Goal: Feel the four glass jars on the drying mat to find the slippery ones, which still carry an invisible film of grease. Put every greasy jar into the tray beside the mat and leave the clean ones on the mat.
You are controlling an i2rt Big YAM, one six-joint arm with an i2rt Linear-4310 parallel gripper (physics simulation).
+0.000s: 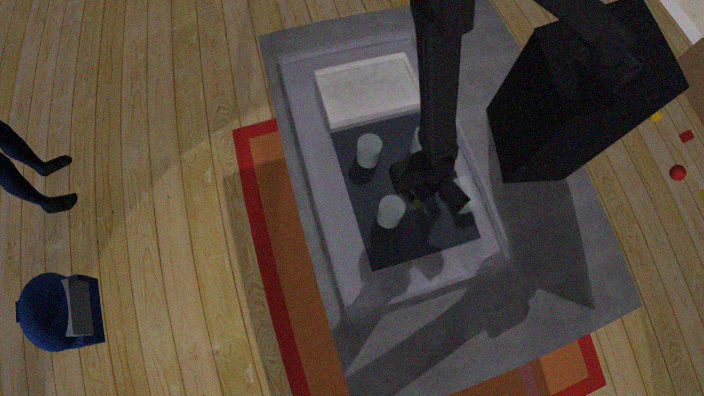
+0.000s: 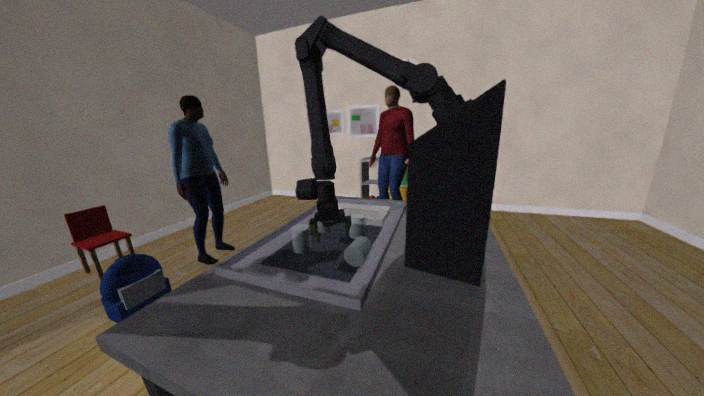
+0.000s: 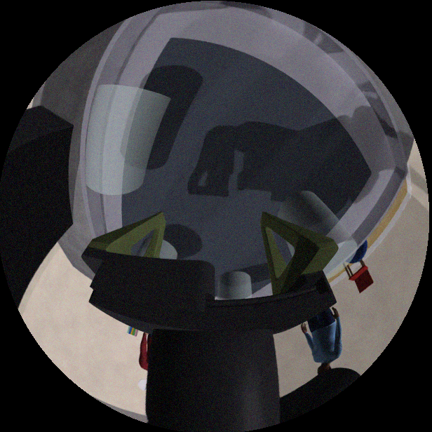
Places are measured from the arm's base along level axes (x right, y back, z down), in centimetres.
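Where they show: gripper, fingertip midpoint: [image 2: 333, 240]; arm's base, link origin: [image 1: 607, 64] [image 2: 454, 119].
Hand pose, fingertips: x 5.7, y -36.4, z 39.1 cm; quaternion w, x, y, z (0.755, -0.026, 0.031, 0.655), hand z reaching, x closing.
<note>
Things, the pixels of their top centre, and the offset from my fingertips. Level surfaces: height alone.
- dark mat, surface height: dz +3.4 cm
- glass jar, top centre: [image 1: 468, 190] [image 2: 358, 241] dy +9.2, dx -7.0, dz -3.1 cm
- second jar, top centre: [image 1: 392, 207] [image 2: 300, 227] dy -11.1, dx -0.5, dz -5.1 cm
- third jar, top centre: [image 1: 369, 144] dy -6.5, dx +16.7, dz -5.1 cm
- fourth jar, top centre: [image 1: 426, 135] [image 2: 357, 215] dy +7.9, dx +11.2, dz -5.1 cm
- white tray, top centre: [image 1: 370, 84] [image 2: 357, 210] dy +6.4, dx +35.9, dz +0.6 cm
- grey table, surface height: dz +3.8 cm
The gripper [image 1: 424, 206] [image 2: 333, 239] [image 3: 213, 216] is open and empty, low over the dark mat [image 1: 400, 252] [image 2: 300, 262] [image 3: 225, 85]. One glass jar [image 1: 466, 192] [image 2: 357, 251] [image 3: 122, 140] lies on its side at the mat's edge nearest the arm's base, outside the fingers. A second jar [image 1: 391, 211] [image 2: 300, 239] [image 3: 311, 217] stands on the opposite side. A third jar [image 1: 369, 150] [image 3: 235, 285] stands nearer the tray. A fourth jar [image 1: 416, 141] [image 3: 168, 249] stands partly hidden by the arm or finger. The white tray [image 1: 372, 118] [image 2: 370, 210] adjoins the mat; no jar shows in its visible part.
A raised pale rim [image 1: 320, 200] [image 2: 300, 291] surrounds the mat and tray. The black angular base [image 1: 560, 105] [image 2: 452, 200] stands beside it on the grey table [image 1: 605, 280] [image 2: 425, 325]. Two people, a red chair [image 2: 97, 230] and a blue object [image 1: 50, 312] [image 2: 132, 285] are beyond the table.
</note>
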